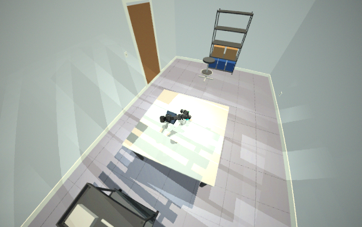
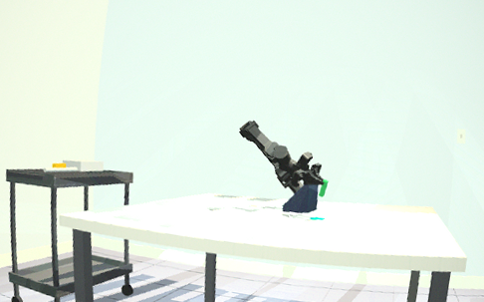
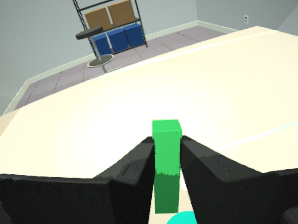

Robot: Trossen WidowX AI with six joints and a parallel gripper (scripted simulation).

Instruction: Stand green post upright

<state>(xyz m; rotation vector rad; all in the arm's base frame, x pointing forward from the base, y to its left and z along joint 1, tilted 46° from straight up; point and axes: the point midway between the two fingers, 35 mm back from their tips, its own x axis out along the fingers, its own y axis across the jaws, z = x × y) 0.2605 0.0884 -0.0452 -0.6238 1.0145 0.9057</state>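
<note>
Now: the cyan circle 10 mm behind my gripper tip, 20 mm to the right of it and 140 mm below it. Also, from my gripper tip: green post: 10 mm behind, 20 mm below.
</note>
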